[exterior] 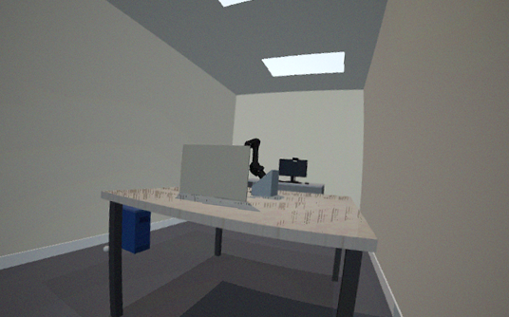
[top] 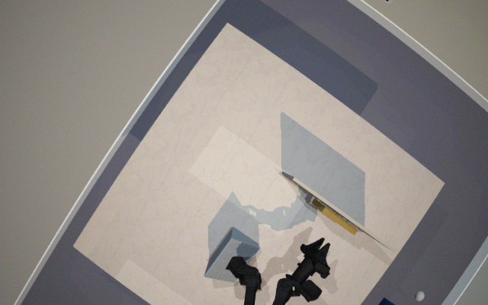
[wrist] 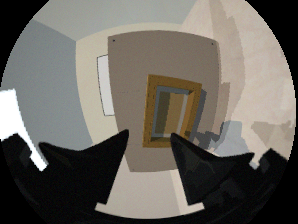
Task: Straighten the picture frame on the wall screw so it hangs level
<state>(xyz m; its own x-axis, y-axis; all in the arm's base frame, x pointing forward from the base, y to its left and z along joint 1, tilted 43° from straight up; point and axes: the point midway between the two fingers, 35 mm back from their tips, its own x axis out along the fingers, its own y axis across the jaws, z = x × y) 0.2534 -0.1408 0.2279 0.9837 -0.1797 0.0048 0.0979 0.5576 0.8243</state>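
The picture frame is 100 mm ahead of my gripper tip and 50 mm below it. From my gripper tip the other things lie so: upright wall panel: 120 mm ahead, 60 mm below, 10 mm to the left.
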